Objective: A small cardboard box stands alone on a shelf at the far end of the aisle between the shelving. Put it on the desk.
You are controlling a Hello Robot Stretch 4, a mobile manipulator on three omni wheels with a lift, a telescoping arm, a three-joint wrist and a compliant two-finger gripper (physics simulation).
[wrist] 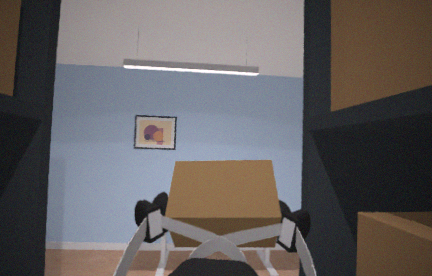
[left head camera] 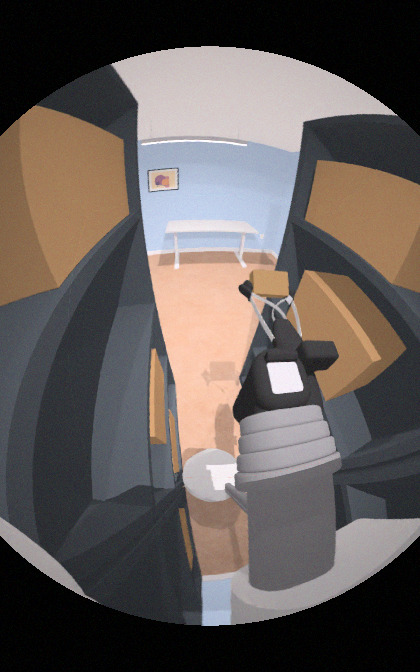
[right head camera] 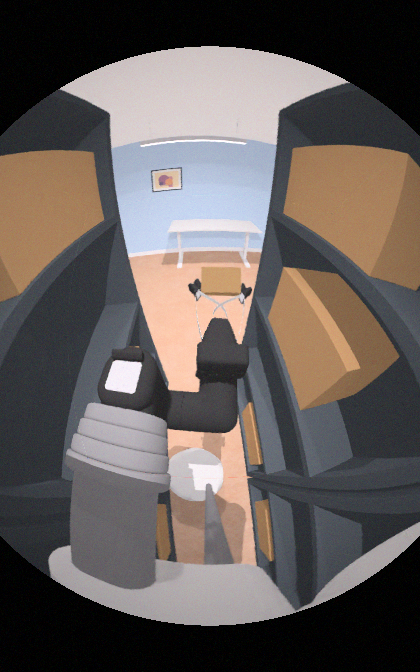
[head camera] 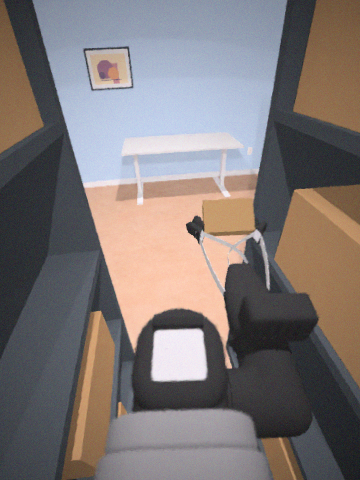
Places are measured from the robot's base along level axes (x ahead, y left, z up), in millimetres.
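Pixels of known places: gripper, fingertip midpoint: [wrist: 218, 212] [head camera: 223, 220].
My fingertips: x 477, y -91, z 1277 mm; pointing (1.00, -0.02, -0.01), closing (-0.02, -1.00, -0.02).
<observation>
Ahead of a thing's pixels: the offset from my fingertips to its top centre. "pt": to the spot under its first point. Level surfaces: height alone.
The small cardboard box @(dx -8, dy -5, dz +51 mm) [head camera: 228, 215] [left head camera: 270, 282] [right head camera: 221, 279] [wrist: 222, 190] is light brown and sits between the two dark fingertips, held in the air ahead of me. My gripper [head camera: 228, 229] [left head camera: 267, 294] [right head camera: 220, 290] [wrist: 218, 212] is shut on the box and points forward along the aisle, near the right-hand shelving. The white desk @(dz -585 mm) [head camera: 180, 144] [left head camera: 210, 227] [right head camera: 215, 226] stands beyond the end of the aisle against the blue wall, well past the box. In the wrist view the box hides the desk top, and white legs show below it.
Dark shelving stands close on both sides, with its left upright @(pt dx +300, dy +434, dz -96 mm) [head camera: 72, 200] and right upright [head camera: 292, 55] framing the aisle. A large cardboard box @(pt dx +30, dy -269, dz -164 mm) [head camera: 320, 265] [left head camera: 340, 330] [right head camera: 312, 330] sits on the right shelf beside my wrist.
</observation>
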